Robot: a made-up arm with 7 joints. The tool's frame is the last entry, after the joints.
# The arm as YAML. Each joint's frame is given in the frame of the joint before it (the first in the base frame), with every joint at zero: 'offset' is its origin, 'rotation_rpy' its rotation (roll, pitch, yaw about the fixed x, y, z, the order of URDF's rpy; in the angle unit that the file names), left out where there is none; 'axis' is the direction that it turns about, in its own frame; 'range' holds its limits. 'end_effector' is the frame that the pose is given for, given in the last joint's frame.
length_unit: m
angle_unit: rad
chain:
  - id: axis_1
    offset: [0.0, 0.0, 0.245]
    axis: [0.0, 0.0, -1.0]
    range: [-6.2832, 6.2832]
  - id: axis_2
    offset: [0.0, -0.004, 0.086]
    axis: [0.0, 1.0, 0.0]
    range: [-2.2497, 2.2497]
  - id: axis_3
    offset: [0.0, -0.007, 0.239]
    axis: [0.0, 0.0, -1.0]
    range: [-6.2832, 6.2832]
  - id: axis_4
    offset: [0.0, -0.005, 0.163]
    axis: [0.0, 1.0, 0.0]
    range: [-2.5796, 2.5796]
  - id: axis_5
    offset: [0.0, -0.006, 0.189]
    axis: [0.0, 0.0, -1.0]
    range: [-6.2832, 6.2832]
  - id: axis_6
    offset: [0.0, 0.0, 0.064]
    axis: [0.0, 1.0, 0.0]
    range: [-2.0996, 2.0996]
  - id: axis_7
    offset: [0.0, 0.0, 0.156]
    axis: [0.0, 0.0, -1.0]
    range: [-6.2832, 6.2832]
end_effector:
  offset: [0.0, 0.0, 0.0]
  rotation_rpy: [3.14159, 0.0, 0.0]
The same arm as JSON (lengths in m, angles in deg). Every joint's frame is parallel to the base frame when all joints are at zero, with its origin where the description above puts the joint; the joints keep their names.
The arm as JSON. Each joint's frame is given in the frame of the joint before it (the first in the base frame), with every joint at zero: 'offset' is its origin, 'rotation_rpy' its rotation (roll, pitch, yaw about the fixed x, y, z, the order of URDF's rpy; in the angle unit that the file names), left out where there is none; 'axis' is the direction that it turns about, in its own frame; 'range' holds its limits. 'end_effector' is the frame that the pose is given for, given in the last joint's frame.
{"length_unit": "m", "angle_unit": "deg", "chain": [
  {"id": "axis_1", "offset": [0.0, 0.0, 0.245], "axis": [0.0, 0.0, -1.0], "range": [-360.0, 360.0]},
  {"id": "axis_2", "offset": [0.0, -0.004, 0.086], "axis": [0.0, 1.0, 0.0], "range": [-128.9, 128.9]},
  {"id": "axis_3", "offset": [0.0, -0.007, 0.239], "axis": [0.0, 0.0, -1.0], "range": [-360.0, 360.0]},
  {"id": "axis_4", "offset": [0.0, -0.005, 0.163], "axis": [0.0, 1.0, 0.0], "range": [-147.8, 147.8]},
  {"id": "axis_5", "offset": [0.0, -0.006, 0.189], "axis": [0.0, 0.0, -1.0], "range": [-360.0, 360.0]},
  {"id": "axis_6", "offset": [0.0, 0.0, 0.064], "axis": [0.0, 1.0, 0.0], "range": [-120.3, 120.3]},
  {"id": "axis_7", "offset": [0.0, 0.0, 0.156], "axis": [0.0, 0.0, -1.0], "range": [-360.0, 360.0]}
], "end_effector": {"offset": [0.0, 0.0, 0.0], "rotation_rpy": [180.0, 0.0, 0.0]}}

